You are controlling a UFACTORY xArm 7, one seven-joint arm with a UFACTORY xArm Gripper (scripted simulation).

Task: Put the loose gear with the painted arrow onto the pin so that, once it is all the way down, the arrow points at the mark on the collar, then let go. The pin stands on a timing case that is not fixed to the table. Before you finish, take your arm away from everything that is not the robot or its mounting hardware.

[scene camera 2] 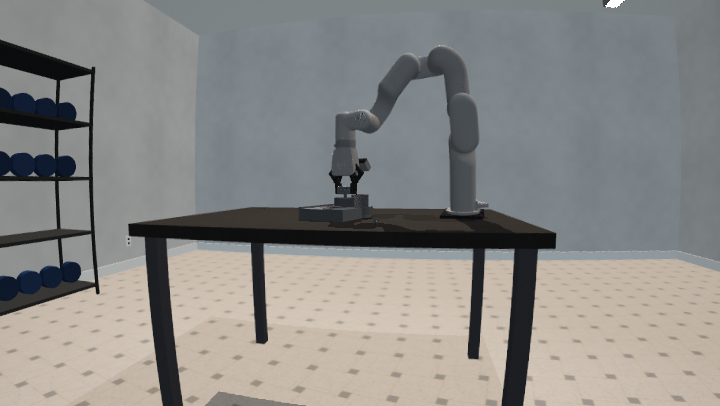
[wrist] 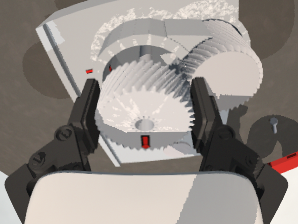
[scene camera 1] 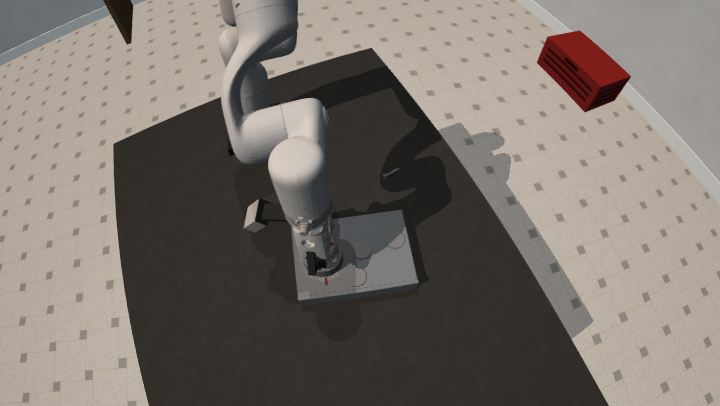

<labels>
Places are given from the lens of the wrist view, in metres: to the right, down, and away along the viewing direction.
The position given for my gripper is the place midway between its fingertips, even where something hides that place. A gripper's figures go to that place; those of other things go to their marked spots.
my gripper [wrist: 145, 92]: 0.00, -0.01, 0.14
grey timing case [wrist: 232, 71]: 0.06, -0.03, 0.12
gear [wrist: 142, 105]: 0.00, 0.00, 0.11
The marked spots on the gear and the grey timing case are 0.07 m apart.
</labels>
